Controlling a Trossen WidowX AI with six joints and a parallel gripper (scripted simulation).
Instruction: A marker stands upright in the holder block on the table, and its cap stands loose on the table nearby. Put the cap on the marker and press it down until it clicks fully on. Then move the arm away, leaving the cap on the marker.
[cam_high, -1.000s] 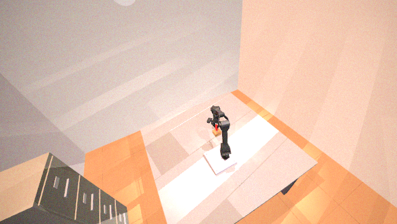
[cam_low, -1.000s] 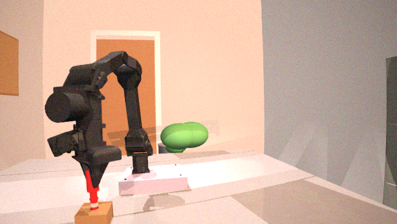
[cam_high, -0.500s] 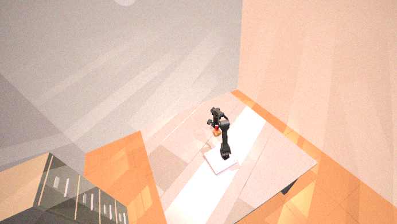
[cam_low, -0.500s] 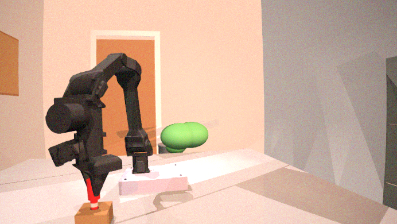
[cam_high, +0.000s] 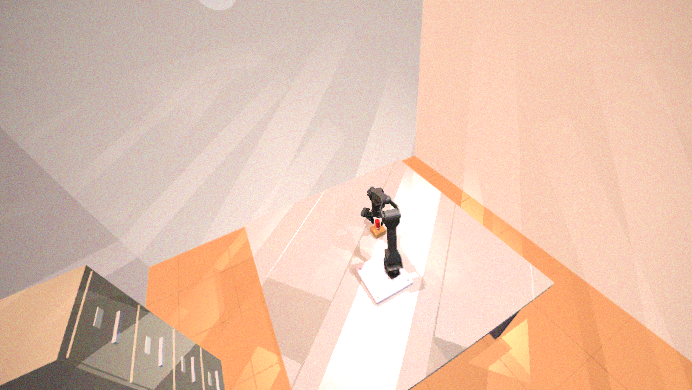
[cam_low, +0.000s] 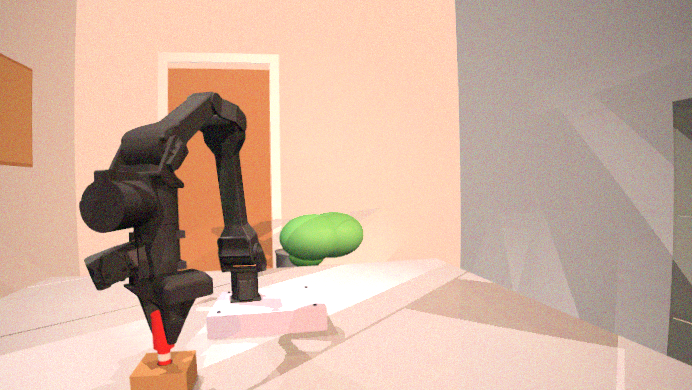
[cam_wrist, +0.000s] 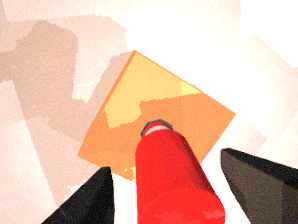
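Right now my gripper tip is 1 cm below the red marker cap.
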